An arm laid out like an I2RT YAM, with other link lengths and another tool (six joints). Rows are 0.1 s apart.
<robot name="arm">
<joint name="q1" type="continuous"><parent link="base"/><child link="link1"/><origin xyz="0.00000 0.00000 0.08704" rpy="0.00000 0.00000 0.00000"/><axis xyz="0 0 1"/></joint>
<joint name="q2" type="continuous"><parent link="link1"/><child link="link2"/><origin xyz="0.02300 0.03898 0.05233" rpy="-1.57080 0.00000 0.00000"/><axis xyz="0 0 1"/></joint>
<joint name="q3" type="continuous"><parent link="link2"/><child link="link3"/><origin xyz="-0.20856 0.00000 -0.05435" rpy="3.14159 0.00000 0.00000"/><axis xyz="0 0 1"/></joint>
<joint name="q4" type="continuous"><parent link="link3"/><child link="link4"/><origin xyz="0.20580 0.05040 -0.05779" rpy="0.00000 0.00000 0.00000"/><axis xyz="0 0 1"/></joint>
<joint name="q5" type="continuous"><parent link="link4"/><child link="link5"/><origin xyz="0.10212 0.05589 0.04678" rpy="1.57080 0.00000 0.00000"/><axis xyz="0 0 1"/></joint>
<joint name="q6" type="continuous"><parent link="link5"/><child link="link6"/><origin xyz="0.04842 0.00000 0.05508" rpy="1.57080 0.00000 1.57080"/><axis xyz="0 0 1"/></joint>
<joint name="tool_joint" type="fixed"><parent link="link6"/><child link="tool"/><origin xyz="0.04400 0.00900 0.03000" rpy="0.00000 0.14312 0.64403"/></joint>
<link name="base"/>
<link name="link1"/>
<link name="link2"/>
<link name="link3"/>
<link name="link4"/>
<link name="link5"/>
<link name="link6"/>
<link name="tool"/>
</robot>
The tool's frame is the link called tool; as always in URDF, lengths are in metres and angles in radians. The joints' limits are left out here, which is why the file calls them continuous.
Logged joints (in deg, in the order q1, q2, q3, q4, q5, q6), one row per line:
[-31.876, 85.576, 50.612, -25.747, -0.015, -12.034]
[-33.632, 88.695, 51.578, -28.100, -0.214, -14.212]
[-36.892, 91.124, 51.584, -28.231, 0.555, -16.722]
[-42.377, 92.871, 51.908, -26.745, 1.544, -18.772]
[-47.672, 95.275, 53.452, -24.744, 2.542, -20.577]
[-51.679, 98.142, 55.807, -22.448, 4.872, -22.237]
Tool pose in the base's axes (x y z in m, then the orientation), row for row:
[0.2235, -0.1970, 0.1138, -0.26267, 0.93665, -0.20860, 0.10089]
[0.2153, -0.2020, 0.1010, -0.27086, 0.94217, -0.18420, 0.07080]
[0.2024, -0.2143, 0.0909, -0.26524, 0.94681, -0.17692, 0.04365]
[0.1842, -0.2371, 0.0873, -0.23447, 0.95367, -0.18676, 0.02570]
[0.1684, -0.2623, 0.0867, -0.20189, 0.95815, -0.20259, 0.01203]
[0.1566, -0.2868, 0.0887, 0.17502, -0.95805, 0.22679, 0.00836]
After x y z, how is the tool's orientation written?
As a quaternion, x y z w.
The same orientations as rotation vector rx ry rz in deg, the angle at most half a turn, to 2 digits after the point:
[-44.47, 158.56, -35.31]
[-46.67, 162.35, -31.74]
[-46.46, 165.85, -30.99]
[-41.53, 168.91, -33.08]
[-36.06, 171.16, -36.19]
[31.34, -171.54, 40.61]

